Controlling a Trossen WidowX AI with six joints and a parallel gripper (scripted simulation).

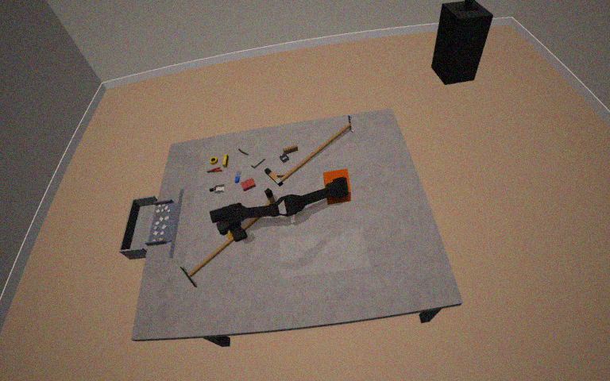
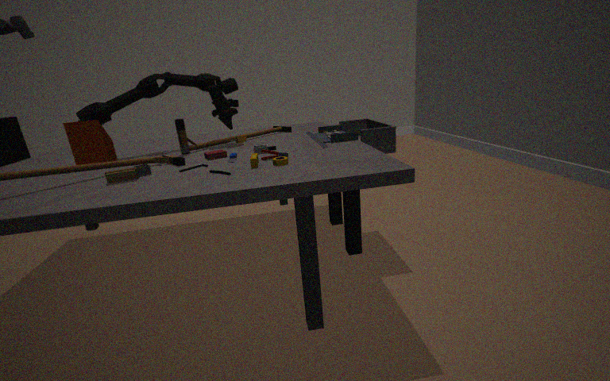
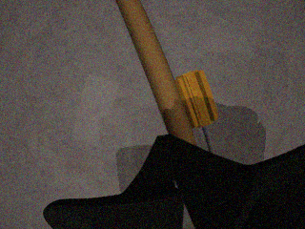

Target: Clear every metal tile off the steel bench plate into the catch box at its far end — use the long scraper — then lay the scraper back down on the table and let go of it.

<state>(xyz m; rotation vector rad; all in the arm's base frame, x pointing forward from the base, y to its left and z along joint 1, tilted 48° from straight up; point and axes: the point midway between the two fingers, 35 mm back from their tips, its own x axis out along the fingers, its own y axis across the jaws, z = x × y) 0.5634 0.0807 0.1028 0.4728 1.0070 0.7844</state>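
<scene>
Right now the long scraper is 30 mm ahead of my gripper tip and 10 mm to the right of it. From my gripper tip the other things lie so: blue piece 10 mm behind, 420 mm to the right, 60 mm below; yellow screwdriver 30 mm ahead, 40 mm to the right, 50 mm below; red block 70 mm behind, 340 mm to the right, 50 mm below.
</scene>
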